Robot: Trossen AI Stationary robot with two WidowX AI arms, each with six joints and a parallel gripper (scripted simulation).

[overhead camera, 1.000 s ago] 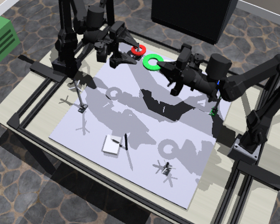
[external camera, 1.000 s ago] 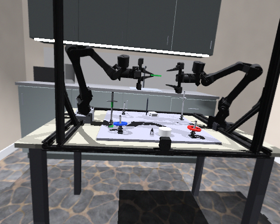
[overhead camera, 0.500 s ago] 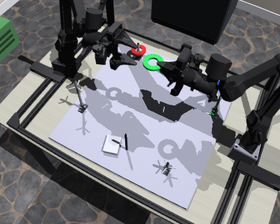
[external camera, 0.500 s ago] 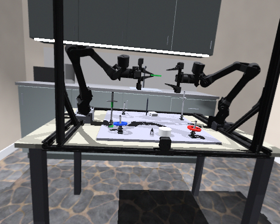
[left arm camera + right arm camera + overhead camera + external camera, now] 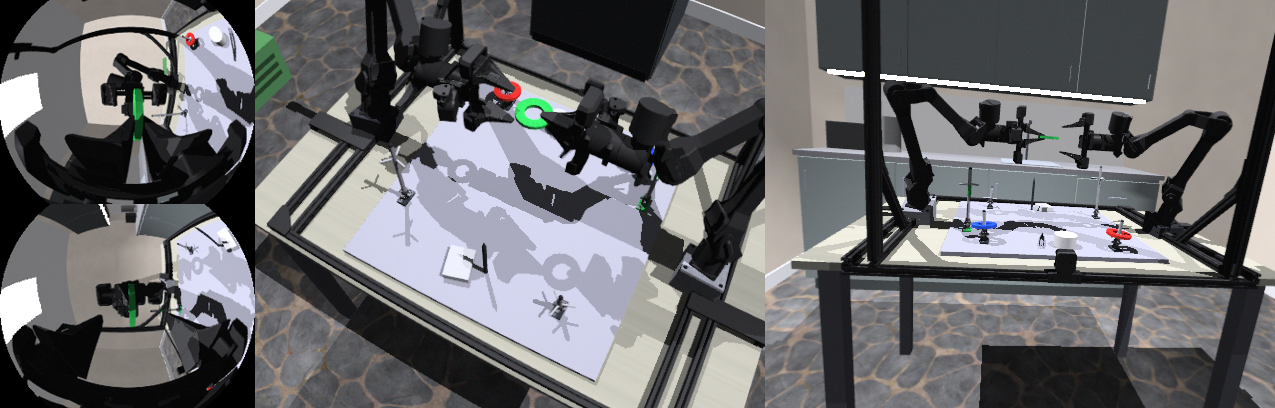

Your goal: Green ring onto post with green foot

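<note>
Right now the green ring is 80 mm to the left of my right hand. The rest, counted from my right hand: small post (210 mm ahead, 260 mm to the left, 240 mm below); then black pen (200 mm ahead, 90 mm to the left, 200 mm below); then white block (220 mm ahead, 30 mm to the left, 290 mm below).
Right now my left hand is 5 cm to the left of the green ring. Also, from my left hand: blue ring: 22 cm behind, 15 cm to the left, 25 cm below; then small post: 21 cm ahead, 14 cm to the left, 25 cm below; then black pen: 20 cm ahead, 4 cm to the right, 20 cm below.
</note>
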